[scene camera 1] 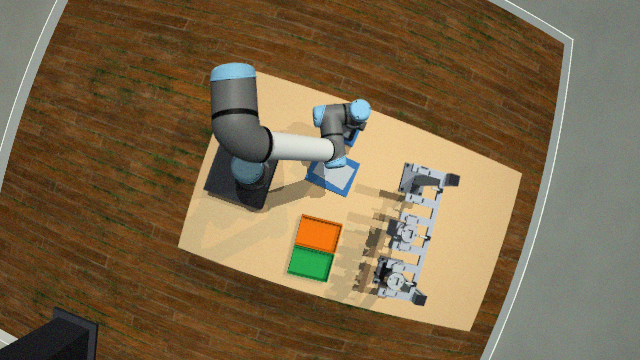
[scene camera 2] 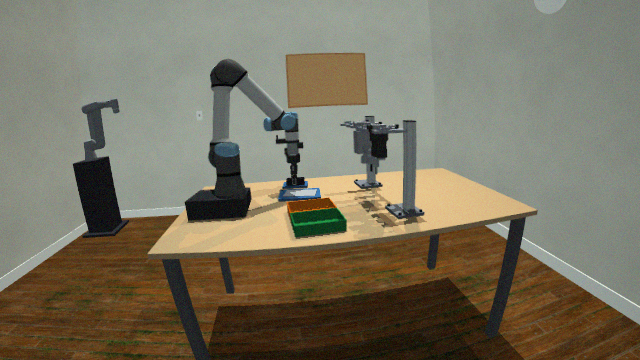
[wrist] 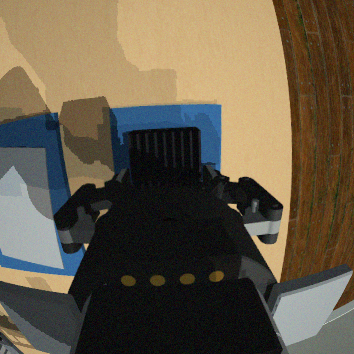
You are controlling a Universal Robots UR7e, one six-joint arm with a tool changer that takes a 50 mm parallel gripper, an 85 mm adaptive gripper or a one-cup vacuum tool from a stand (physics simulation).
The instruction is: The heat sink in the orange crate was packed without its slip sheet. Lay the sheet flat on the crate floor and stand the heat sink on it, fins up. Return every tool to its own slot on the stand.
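Where they show: arm's base, link origin: (scene camera 2: 230, 193).
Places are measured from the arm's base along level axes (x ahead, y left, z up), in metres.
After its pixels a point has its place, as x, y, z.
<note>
The black finned heat sink (wrist: 165, 152) @[0.311, 0.298, -0.033] (scene camera 2: 300, 182) @[0.366, 0.258, -0.049] stands fins up on a small blue pad (wrist: 213, 145) @[0.320, 0.344, -0.063] (scene camera 1: 354, 140) @[0.400, 0.261, -0.063]. My gripper (wrist: 166, 177) (scene camera 2: 294, 178), the adaptive one, points down at it. Its fingers straddle the heat sink with small gaps at the sides, so it looks slightly open. The pale grey slip sheet (scene camera 1: 341, 177) @[0.384, 0.080, -0.062] (scene camera 2: 304, 192) @[0.363, 0.096, -0.061] (wrist: 27, 220) @[0.357, 0.112, -0.061] lies in a blue tray (scene camera 1: 345, 192) @[0.419, 0.019, -0.063] (wrist: 73, 264) @[0.430, 0.148, -0.063] beside the pad. The orange crate (scene camera 1: 318, 234) @[0.349, -0.199, -0.071] (scene camera 2: 312, 204) @[0.365, -0.128, -0.053] shows a bare floor. The fingertips are hidden under the wrist in scene camera 1.
A green crate (scene camera 1: 310, 263) @[0.347, -0.341, -0.071] (scene camera 2: 320, 228) @[0.345, -0.403, -0.051] adjoins the orange one. The tool stand (scene camera 1: 434, 212) @[0.711, 0.026, 0.269] (scene camera 2: 409, 165) @[0.731, -0.320, 0.126] rises at the right, with tools hanging at two slots, one tool (scene camera 1: 407, 233) @[0.625, -0.071, 0.274] in the middle and another (scene camera 1: 395, 281) @[0.632, -0.253, 0.275] at the near end. The robot base (scene camera 2: 218, 204) @[-0.042, -0.139, -0.008] stands at the left.
</note>
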